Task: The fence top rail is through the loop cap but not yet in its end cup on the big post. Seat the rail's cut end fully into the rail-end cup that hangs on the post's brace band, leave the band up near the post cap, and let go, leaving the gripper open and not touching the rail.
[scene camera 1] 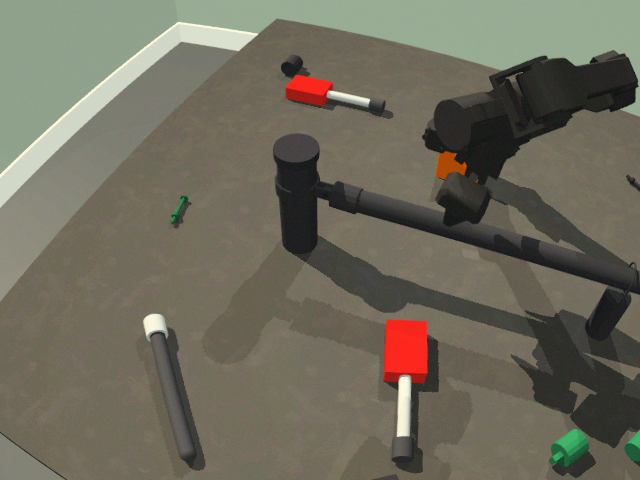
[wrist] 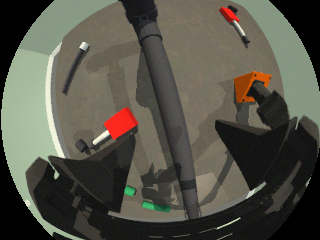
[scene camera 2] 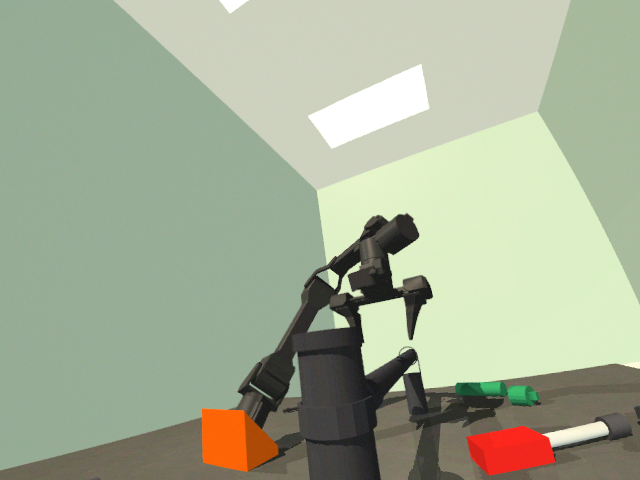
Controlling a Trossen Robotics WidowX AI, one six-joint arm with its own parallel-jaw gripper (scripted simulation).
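On scene camera 1 you'd find my gripper (scene camera 1: 456, 203), which is open and holding nothing, along with a red-headed tool (scene camera 1: 405, 352) and another red-headed tool (scene camera 1: 304, 89). Scene camera 2 has a dark top rail (scene camera 2: 388, 374) and my gripper (scene camera 2: 384, 343). And in the wrist view there's the dark top rail (wrist: 164, 85) again, plus my gripper (wrist: 175, 130).
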